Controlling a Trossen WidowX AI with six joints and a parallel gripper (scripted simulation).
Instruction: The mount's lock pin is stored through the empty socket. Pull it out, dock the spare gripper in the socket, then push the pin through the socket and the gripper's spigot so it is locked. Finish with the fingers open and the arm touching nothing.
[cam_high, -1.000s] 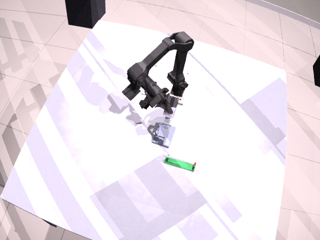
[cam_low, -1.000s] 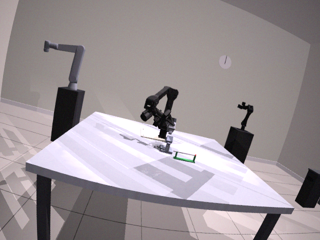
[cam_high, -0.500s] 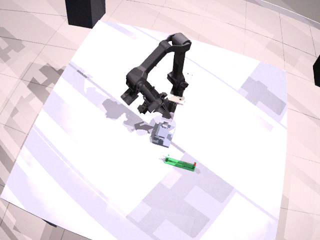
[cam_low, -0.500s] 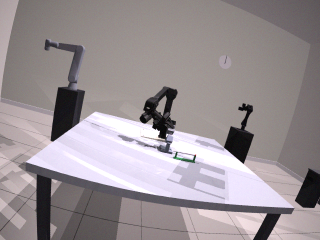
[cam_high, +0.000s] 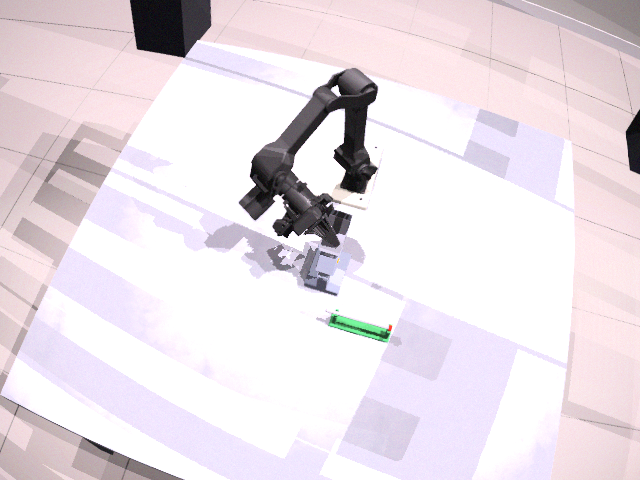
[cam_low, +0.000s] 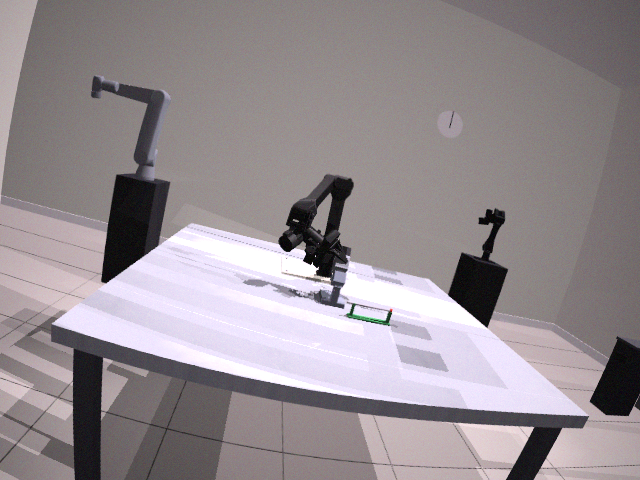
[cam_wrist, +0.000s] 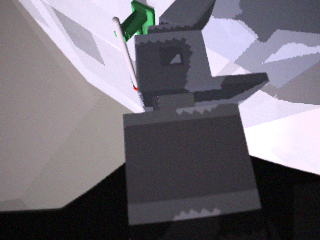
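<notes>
Now: gripper tip 120 mm short of the green cradle, 100 mm to the right of it and 100 mm above it. Round my gripper tip: grey mount 20 mm ahead, 10 mm to the right, 70 mm below; spare gripper 10 mm to the right.
</notes>
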